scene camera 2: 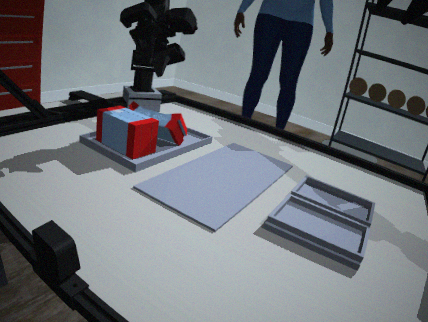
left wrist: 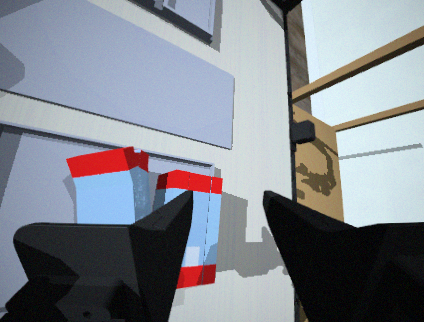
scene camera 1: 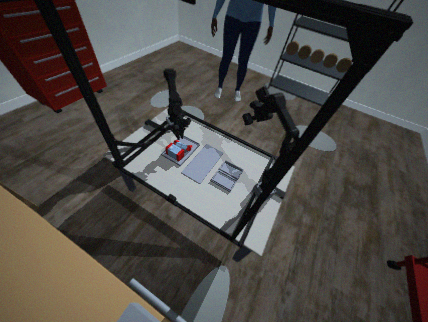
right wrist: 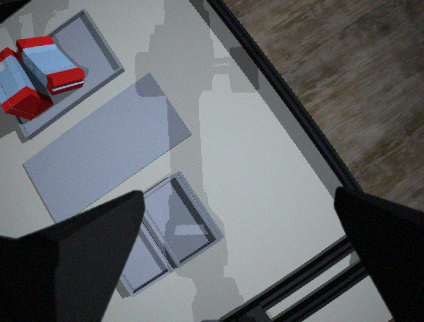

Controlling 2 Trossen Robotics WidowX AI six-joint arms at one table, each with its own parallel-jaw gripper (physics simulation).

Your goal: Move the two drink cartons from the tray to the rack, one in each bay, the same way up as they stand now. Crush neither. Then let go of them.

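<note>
My right gripper is open and it holds nothing. I can see my left gripper too, and the left wrist view shows my left gripper as well. There's also a flat grey mat here that I can see.
</note>
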